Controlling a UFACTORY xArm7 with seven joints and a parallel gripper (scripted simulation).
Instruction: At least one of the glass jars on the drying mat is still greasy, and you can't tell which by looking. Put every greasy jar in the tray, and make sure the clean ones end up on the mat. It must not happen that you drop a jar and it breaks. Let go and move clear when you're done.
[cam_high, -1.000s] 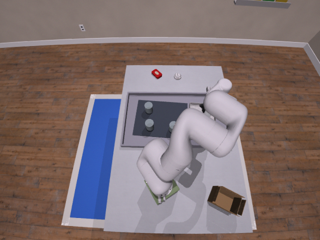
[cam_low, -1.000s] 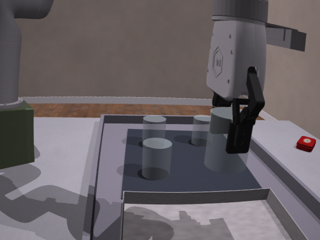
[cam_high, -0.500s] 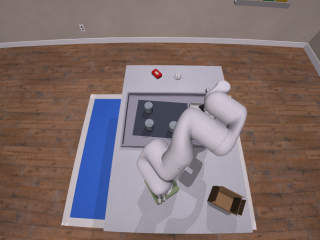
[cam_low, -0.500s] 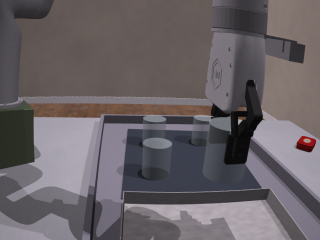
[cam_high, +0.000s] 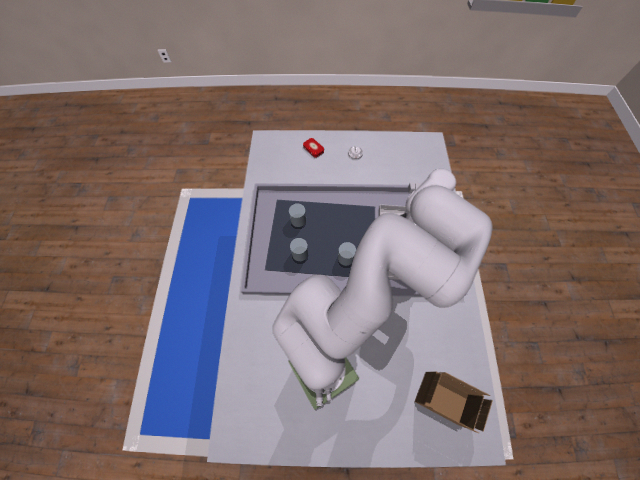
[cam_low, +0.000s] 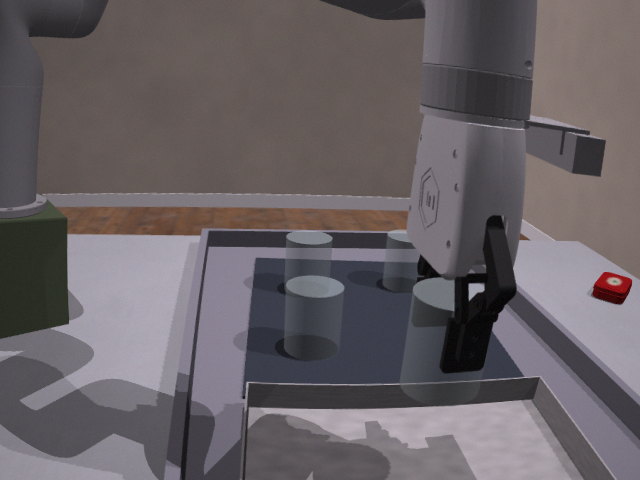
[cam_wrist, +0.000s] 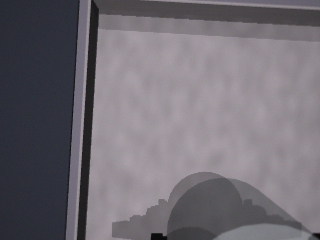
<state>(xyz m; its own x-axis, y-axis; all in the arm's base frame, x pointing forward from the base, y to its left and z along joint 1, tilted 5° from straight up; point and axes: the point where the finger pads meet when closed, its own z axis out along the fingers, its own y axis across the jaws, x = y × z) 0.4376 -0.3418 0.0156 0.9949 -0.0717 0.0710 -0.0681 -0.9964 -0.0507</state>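
Now: hand 13 cm above the pale tray. Also, from my hand: small white round object 46 cm ahead, 14 cm to the left, 13 cm below; cardboard box 55 cm behind, 4 cm to the right, 8 cm below; dark drying mat 5 cm ahead, 32 cm to the left, 14 cm below.
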